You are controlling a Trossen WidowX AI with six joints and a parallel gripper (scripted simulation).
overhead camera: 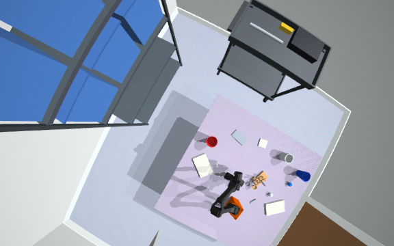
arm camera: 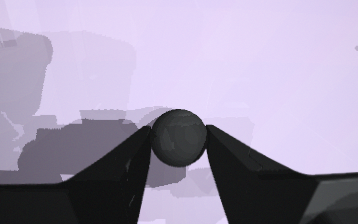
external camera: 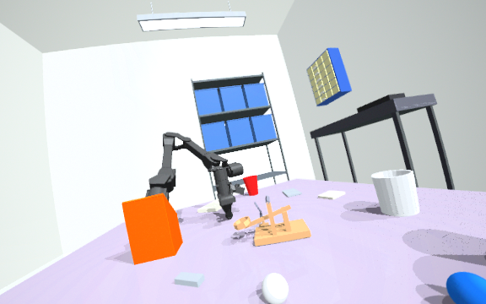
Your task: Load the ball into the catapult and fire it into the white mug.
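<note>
Right now my gripper tip is 6 cm short of the wooden catapult, 24 cm to the left of it and 4 cm below it. Round my gripper tip: white ball 1 cm behind, 45 cm to the right, 1 cm above; red cup 23 cm ahead, 34 cm to the left, 2 cm above; dark ball 1 cm above.
</note>
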